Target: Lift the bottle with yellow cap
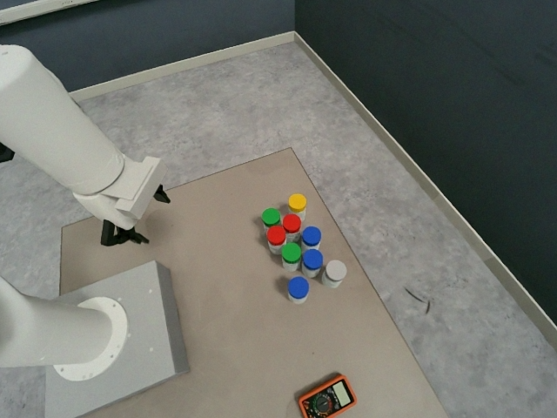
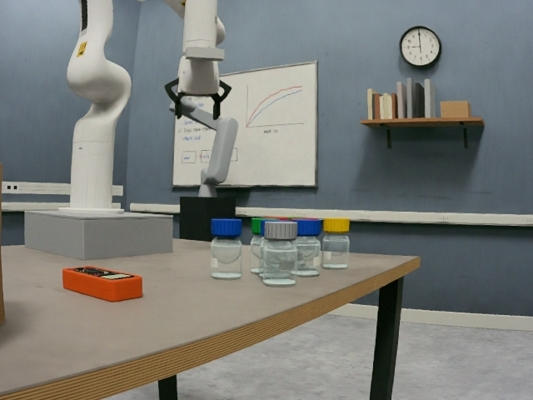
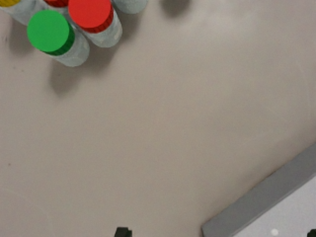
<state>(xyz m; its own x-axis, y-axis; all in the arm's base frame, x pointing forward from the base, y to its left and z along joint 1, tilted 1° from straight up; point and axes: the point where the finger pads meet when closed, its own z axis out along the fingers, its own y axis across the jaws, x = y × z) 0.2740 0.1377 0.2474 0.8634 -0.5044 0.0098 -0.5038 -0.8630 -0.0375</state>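
Right now the yellow-capped bottle is 34 cm ahead of my hand, 29 cm below it and 9 cm to the left of it. Also, from my hand: grey-capped bottle: 37 cm ahead, 29 cm below, 14 cm to the right; then orange multimeter: 42 cm to the right, 33 cm below, 26 cm ahead.
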